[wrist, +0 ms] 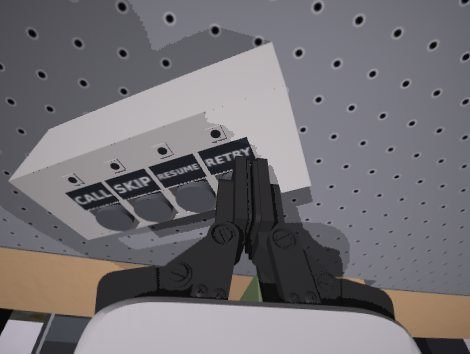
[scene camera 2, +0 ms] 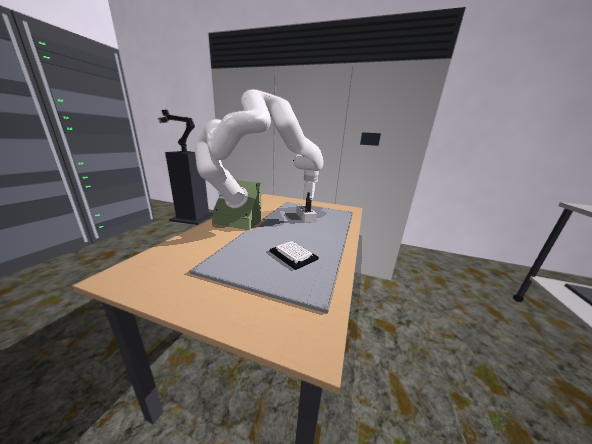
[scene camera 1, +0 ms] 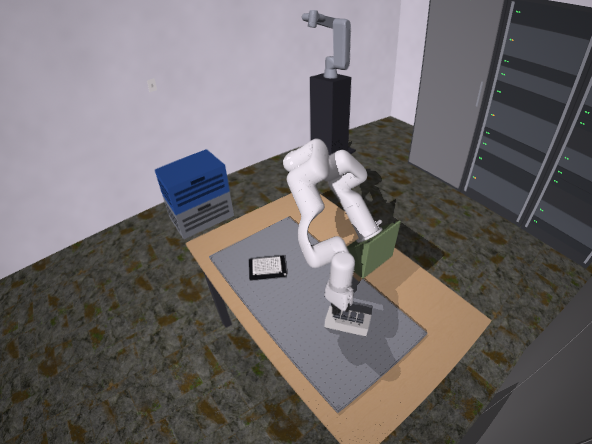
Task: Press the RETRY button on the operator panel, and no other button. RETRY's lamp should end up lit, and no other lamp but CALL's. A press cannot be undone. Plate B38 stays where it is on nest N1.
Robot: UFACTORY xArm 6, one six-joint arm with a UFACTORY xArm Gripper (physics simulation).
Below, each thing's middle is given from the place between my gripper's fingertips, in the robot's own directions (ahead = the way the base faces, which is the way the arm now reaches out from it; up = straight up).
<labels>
I see the resume button (wrist: 198, 196) 30 mm to the left of my hand, 30 mm behind it and 10 mm below it. From my hand the other things lie so: skip button (wrist: 154, 207) (50 mm to the left, 40 mm behind, 10 mm below); then call button (wrist: 116, 217) (80 mm to the left, 50 mm behind, 10 mm below); then operator panel (scene camera 1: 340, 322) (50 mm to the left, 30 mm below, 20 mm behind).
</labels>
